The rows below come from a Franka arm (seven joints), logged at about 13 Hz.
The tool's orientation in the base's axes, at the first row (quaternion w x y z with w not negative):
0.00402, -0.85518, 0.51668, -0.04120
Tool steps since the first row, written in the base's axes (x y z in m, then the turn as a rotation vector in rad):
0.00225, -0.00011, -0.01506, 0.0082, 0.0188, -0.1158
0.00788, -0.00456, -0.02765, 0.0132, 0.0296, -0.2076
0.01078, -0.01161, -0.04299, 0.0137, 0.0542, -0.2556
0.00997, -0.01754, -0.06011, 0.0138, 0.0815, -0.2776
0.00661, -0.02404, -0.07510, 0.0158, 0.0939, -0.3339
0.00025, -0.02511, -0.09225, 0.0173, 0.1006, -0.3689
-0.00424, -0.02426, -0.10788, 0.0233, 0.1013, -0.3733
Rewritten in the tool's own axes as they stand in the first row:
0.00014, -0.00119, 0.01518, -0.0205, -0.0103, 0.1153
0.00584, -0.00347, 0.02831, -0.0338, -0.0152, 0.2068
0.01240, -0.00199, 0.04406, -0.0585, -0.0247, 0.2538
0.01613, 0.00234, 0.06127, -0.0841, -0.0364, 0.2748
0.01933, 0.00908, 0.07619, -0.0978, -0.0412, 0.3306
0.01620, 0.01604, 0.09285, -0.1054, -0.0439, 0.3653
0.01233, 0.02039, 0.10806, -0.1035, -0.0493, 0.3701

